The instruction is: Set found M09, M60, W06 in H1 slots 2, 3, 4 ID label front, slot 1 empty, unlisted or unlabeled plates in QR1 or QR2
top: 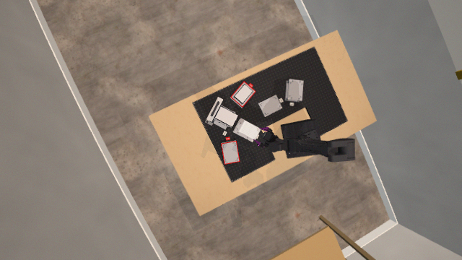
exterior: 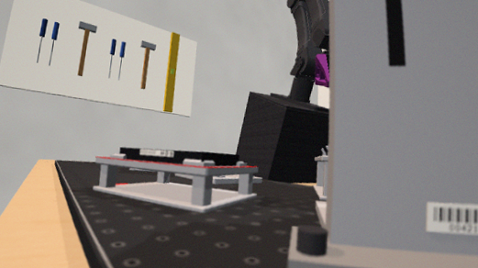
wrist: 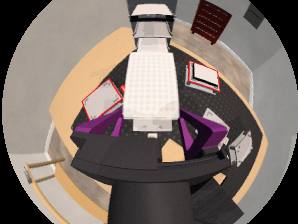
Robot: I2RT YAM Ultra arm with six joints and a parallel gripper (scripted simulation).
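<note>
My hand is 40 mm short of the white well plate and 40 mm to the right of it. From my hand the other things lie so: plate hotel H1 (240 mm ahead, 200 mm to the left, 50 mm below); then red-rimmed nest (70 mm behind, 210 mm to the left, 170 mm below); then black-sided plate (300 mm ahead, 60 mm to the right, 160 mm below).
</note>
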